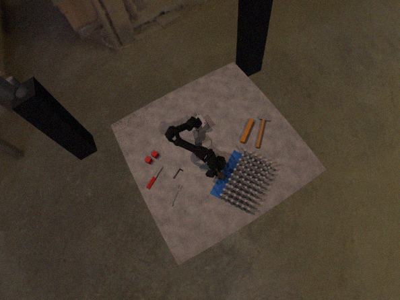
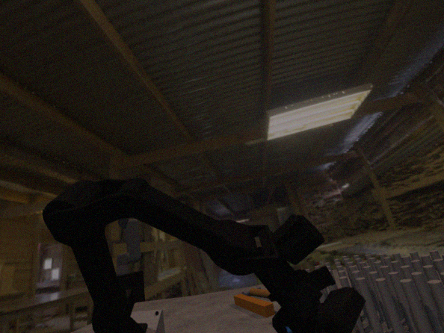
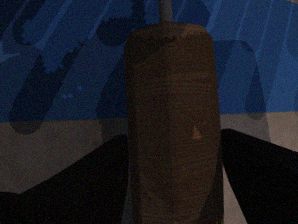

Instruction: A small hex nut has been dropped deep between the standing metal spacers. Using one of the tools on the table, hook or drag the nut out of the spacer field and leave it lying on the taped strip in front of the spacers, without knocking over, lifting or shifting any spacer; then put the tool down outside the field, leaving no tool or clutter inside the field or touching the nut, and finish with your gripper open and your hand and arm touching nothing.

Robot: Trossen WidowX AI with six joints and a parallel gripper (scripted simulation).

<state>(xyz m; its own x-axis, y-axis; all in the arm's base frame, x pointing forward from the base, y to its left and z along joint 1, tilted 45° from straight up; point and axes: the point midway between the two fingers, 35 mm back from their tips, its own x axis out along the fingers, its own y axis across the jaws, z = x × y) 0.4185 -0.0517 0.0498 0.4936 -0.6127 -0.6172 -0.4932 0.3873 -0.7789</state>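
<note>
The blue taped strip lies 20 mm ahead of my gripper tip, 60 mm to the left of it and 20 mm below it. Also, from my gripper tip: grey wrench: 20 mm behind, 350 mm to the right, 10 mm below; orange bar: 190 mm behind, 380 mm to the left; dark hex key: 170 mm behind, 240 mm to the right, 10 mm below.
</note>
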